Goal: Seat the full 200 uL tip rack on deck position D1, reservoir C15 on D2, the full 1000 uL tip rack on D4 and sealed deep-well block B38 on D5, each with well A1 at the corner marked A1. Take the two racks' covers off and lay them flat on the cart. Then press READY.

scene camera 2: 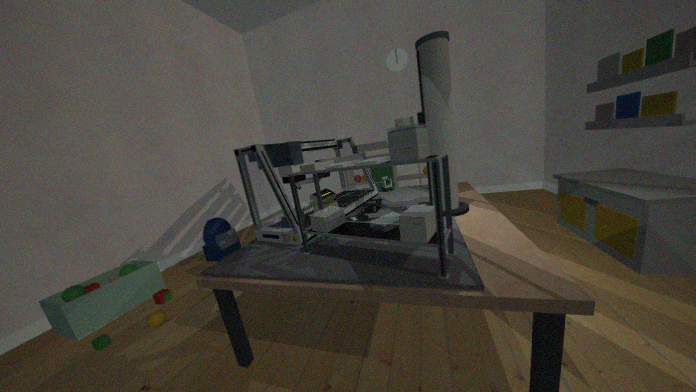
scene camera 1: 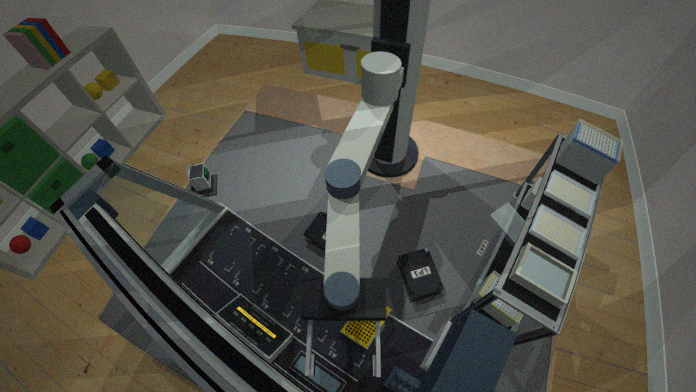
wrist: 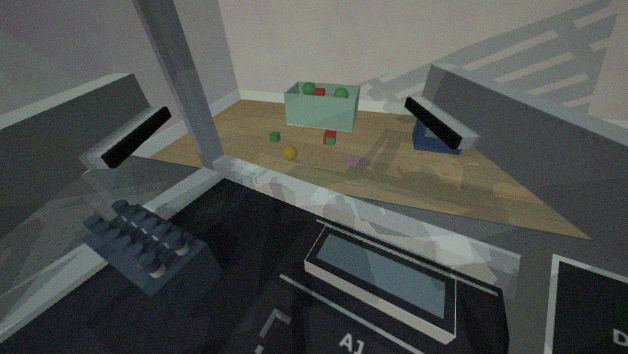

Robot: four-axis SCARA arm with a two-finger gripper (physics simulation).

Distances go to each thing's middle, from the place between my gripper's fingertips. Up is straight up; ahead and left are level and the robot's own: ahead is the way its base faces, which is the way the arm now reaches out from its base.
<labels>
Now: hand 340 mm to the right of the reservoir [scene camera 1: 534,269], 320 mm past it and 100 mm below it.
</labels>
